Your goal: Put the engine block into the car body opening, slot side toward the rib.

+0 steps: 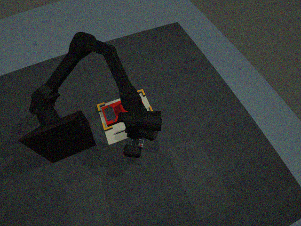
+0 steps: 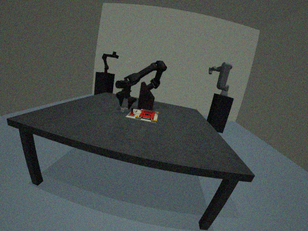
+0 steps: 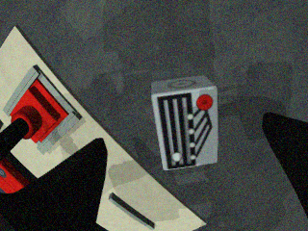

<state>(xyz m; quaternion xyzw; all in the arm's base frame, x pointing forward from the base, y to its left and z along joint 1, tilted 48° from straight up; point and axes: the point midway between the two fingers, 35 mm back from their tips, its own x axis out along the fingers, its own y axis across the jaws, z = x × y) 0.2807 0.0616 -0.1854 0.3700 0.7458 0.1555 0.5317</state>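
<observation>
Right now my gripper tip is 2 cm above the engine block. Round my gripper tip: thin grey bar (18 cm to the left, 2 cm below, 1 cm behind); black post (8 cm to the left, 6 cm ahead).
</observation>
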